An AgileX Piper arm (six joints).
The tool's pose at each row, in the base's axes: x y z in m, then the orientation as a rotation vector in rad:
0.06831 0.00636 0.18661 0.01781 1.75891 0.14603
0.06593 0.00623 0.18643 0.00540 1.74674 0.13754
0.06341 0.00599 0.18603 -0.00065 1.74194 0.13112
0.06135 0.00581 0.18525 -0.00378 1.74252 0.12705
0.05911 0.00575 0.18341 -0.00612 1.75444 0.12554
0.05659 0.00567 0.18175 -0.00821 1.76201 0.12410
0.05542 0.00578 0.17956 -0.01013 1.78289 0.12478
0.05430 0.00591 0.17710 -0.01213 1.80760 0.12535
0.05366 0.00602 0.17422 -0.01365 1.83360 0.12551
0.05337 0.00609 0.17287 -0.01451 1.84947 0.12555
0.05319 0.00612 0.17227 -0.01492 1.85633 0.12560
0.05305 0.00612 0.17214 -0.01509 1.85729 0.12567
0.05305 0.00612 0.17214 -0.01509 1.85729 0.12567
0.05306 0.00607 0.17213 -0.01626 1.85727 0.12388
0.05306 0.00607 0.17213 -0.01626 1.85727 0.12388
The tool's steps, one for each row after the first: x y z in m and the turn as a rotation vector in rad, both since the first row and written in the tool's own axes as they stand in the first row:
0.00062 0.00002 -0.00231 -0.00192 -0.01183 -0.01349
0.00148 -0.00009 -0.00472 -0.00125 -0.01655 -0.02133
0.00262 -0.00021 -0.00661 -0.00021 -0.01595 -0.02571
0.00484 -0.00031 -0.00847 0.00022 -0.00399 -0.02773
0.00694 -0.00040 -0.01063 0.00049 0.00362 -0.02968
0.00932 -0.00045 -0.01136 0.00022 0.02458 -0.02987
0.01195 -0.00051 -0.01199 0.00022 0.04935 -0.03002
0.01490 -0.00067 -0.01208 0.00084 0.07537 -0.03002
0.01628 -0.00072 -0.01211 0.00128 0.09124 -0.02999
0.01690 -0.00074 -0.01217 0.00144 0.09811 -0.02999
0.01706 -0.00075 -0.01228 0.00135 0.09908 -0.03003
0.01706 -0.00075 -0.01228 0.00135 0.09908 -0.03003
0.01706 -0.00080 -0.01228 0.00190 0.09906 -0.03179
0.01706 -0.00080 -0.01228 0.00190 0.09906 -0.03179

